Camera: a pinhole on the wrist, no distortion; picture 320 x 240 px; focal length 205.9 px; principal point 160.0 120.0 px. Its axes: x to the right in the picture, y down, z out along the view. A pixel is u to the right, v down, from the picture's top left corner.
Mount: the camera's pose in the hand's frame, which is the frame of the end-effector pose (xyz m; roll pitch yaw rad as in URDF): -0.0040 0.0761 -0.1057 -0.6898 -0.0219 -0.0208
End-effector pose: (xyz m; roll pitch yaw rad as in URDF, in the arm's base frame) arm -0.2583 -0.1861 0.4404 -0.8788 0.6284 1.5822
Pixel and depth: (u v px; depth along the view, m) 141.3 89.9 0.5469
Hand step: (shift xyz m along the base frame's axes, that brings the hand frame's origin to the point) -0.5128 -0.0802 -0.0036
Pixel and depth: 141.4 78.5 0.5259
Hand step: -0.4920 -0.0634 0.0167
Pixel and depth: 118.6 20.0 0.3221
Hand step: -0.2882 -0.0466 0.0673
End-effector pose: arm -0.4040 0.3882 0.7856 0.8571 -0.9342 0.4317
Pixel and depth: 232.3 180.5 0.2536
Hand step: -0.2027 0.0809 0.2184
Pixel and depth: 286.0 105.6 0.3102
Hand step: -0.1341 -0.0056 0.3205
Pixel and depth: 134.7 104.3 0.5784
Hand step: -0.4419 -0.2121 0.2647
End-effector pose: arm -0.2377 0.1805 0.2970 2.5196 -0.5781 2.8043
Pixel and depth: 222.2 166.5 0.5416
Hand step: 0.1102 0.5489 0.1760
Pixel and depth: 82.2 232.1 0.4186
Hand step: 0.4054 0.3494 0.1221
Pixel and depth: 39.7 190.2 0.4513
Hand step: 0.4553 0.3458 -0.0011
